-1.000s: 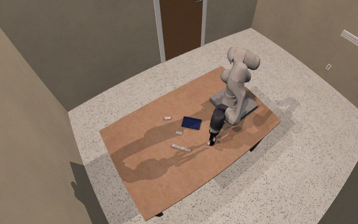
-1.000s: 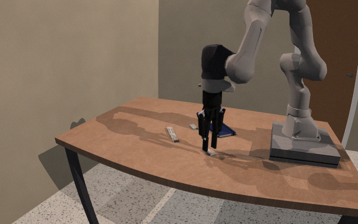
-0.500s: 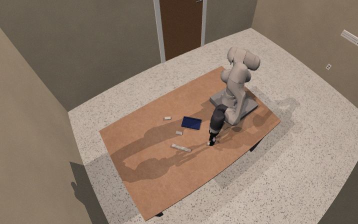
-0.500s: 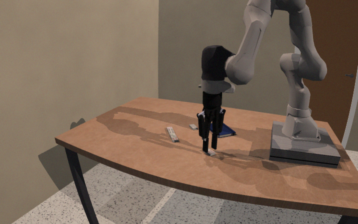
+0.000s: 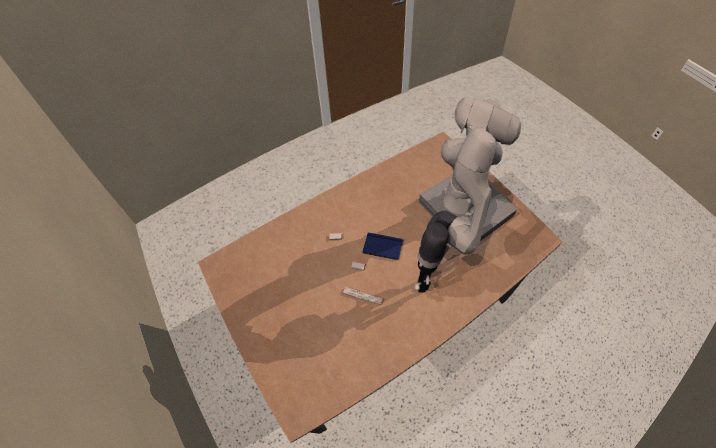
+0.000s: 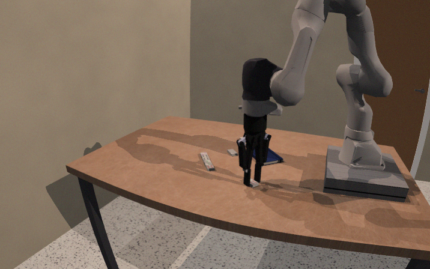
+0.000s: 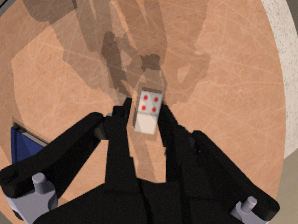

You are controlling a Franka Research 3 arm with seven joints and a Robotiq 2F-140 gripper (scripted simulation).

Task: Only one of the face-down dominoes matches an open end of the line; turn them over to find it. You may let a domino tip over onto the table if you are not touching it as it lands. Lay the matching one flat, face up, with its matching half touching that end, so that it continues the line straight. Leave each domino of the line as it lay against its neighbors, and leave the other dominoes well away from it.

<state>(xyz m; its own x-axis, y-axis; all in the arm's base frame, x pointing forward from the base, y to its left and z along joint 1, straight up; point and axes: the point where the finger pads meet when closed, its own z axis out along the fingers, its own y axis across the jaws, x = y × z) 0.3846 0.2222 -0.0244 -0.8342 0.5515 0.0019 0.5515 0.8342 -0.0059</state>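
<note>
My gripper is now 3 cm above the domino. Round my hand: dark blue book 25 cm to the right, 3 cm below, 3 cm ahead.
</note>
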